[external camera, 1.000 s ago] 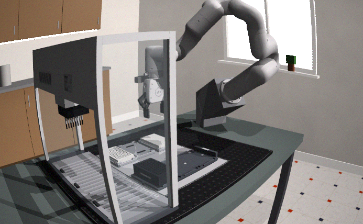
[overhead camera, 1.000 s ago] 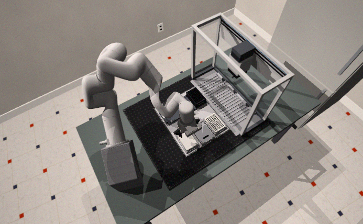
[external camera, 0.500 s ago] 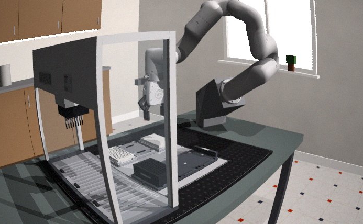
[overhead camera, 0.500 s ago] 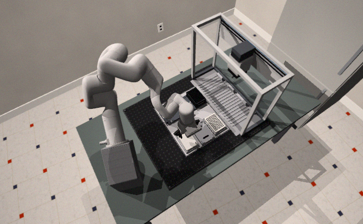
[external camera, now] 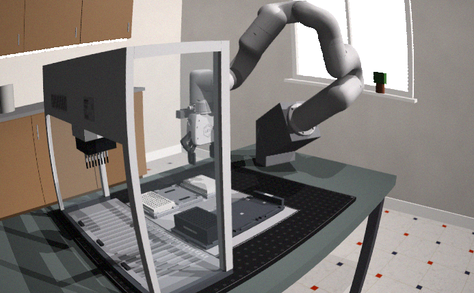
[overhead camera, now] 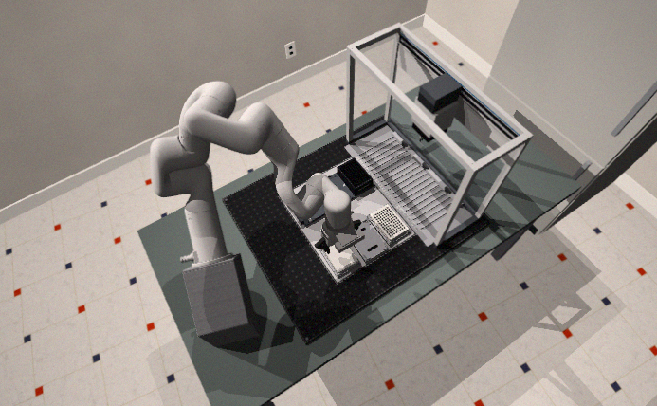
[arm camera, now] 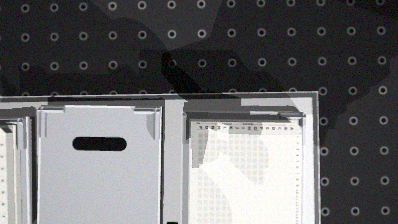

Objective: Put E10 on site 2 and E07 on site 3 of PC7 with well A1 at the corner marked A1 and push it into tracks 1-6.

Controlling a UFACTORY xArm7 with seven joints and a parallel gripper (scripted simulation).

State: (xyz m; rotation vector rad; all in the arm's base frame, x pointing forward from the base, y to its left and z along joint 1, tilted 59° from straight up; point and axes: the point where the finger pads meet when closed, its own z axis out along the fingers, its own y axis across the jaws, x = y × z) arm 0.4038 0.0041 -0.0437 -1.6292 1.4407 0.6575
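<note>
Now: the nest S1 10 cm below my hand. The rest, counted from my hand: nest S2: 11 cm ahead, 10 cm below, 2 cm to the left; then white 96-well plate E01: 21 cm ahead, 9 cm below, 5 cm to the left; then plate carrier PC7: 25 cm to the left, 9 cm below, 6 cm ahead.
</note>
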